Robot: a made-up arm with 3 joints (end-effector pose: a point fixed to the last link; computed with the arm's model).
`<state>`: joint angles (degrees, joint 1 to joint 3).
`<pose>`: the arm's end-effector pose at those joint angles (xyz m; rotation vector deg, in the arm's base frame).
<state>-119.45 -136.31 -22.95</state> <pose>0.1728 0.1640 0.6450 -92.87 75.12 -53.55</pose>
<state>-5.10 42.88 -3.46</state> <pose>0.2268 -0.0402 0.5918 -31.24 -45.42 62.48</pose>
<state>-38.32 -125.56 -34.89</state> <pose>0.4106 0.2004 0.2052 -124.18 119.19 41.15</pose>
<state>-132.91 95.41 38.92</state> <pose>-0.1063 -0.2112 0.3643 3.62 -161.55 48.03</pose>
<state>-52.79 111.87 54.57</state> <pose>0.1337 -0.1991 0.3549 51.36 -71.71 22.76</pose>
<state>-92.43 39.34 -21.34</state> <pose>-0.2949 0.0059 0.5122 -101.78 -112.94 38.83</pose>
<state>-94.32 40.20 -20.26</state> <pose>-0.3003 -0.0007 0.5007 -101.20 -115.31 37.01</pose>
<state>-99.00 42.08 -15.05</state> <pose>-0.3092 -0.0193 0.4695 -97.00 -121.53 31.09</pose>
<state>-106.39 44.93 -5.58</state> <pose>-0.3136 -0.0477 0.4182 -87.96 -131.21 22.14</pose>
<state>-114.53 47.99 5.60</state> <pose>-0.3058 -0.0753 0.3620 -75.62 -141.26 13.84</pose>
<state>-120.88 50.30 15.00</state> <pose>-0.2909 -0.0932 0.3197 -64.19 -148.38 8.69</pose>
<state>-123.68 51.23 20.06</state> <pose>-0.2809 -0.0999 0.3011 -57.79 -151.17 6.58</pose>
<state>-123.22 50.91 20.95</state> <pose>-0.2800 -0.0989 0.3022 -56.80 -150.51 6.24</pose>
